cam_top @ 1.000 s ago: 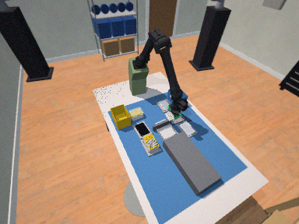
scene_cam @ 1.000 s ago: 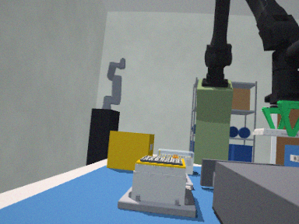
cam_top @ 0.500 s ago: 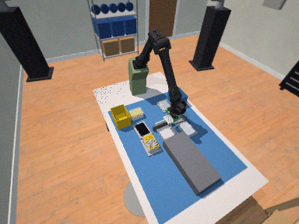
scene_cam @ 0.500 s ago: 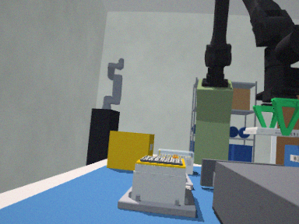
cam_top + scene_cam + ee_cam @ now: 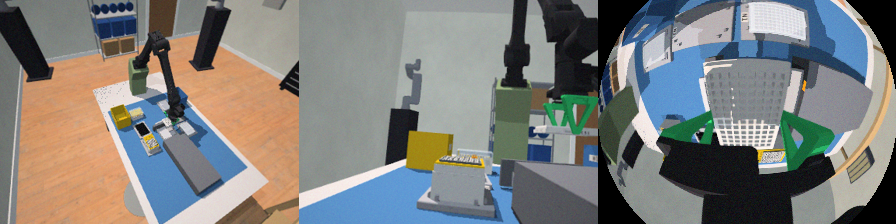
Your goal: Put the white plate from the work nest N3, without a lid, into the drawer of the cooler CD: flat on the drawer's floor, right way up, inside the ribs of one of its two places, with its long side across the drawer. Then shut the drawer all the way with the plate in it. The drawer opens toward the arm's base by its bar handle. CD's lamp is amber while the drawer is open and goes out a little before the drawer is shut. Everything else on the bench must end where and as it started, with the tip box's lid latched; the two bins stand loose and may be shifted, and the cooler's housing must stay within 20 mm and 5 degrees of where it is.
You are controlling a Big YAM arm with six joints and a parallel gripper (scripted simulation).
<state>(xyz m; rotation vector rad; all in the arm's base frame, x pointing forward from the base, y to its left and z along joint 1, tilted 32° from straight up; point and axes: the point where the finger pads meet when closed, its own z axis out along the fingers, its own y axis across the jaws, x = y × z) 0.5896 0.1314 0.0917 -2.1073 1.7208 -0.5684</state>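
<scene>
Now: the drawer 70 mm ahead of my hand, 20 mm to the right of it and 120 mm below it. Also, from my hand: grey cooler CD 190 mm ahead, 10 mm to the left, 110 mm below; then white plate right at my hand; then yellow-topped tip box 100 mm ahead, 210 mm to the right, 90 mm below.
</scene>
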